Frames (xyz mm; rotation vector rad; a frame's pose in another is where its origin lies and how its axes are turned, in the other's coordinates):
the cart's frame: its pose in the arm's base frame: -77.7 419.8 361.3 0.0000 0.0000 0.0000
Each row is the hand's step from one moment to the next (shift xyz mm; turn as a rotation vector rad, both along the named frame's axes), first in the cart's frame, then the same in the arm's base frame.
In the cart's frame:
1: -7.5 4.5 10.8 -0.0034 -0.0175 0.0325
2: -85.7 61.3 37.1 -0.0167 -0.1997 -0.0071
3: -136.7 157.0 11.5 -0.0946 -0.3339 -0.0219
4: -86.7 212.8 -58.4 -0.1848 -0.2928 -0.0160
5: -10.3 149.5 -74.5 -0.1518 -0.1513 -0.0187
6: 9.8 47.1 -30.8 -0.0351 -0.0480 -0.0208
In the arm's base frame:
1: -7.5 4.5 10.8 -0.0034 -0.0175 0.0325
2: -85.7 61.3 37.1 -0.0167 -0.1997 -0.0071
3: -136.7 157.0 11.5 -0.0946 -0.3339 -0.0219
4: -86.7 212.8 -58.4 -0.1848 -0.2928 -0.0160
5: -10.3 149.5 -74.5 -0.1518 -0.1513 -0.0187
6: 9.8 47.1 -30.8 -0.0351 -0.0480 -0.0208

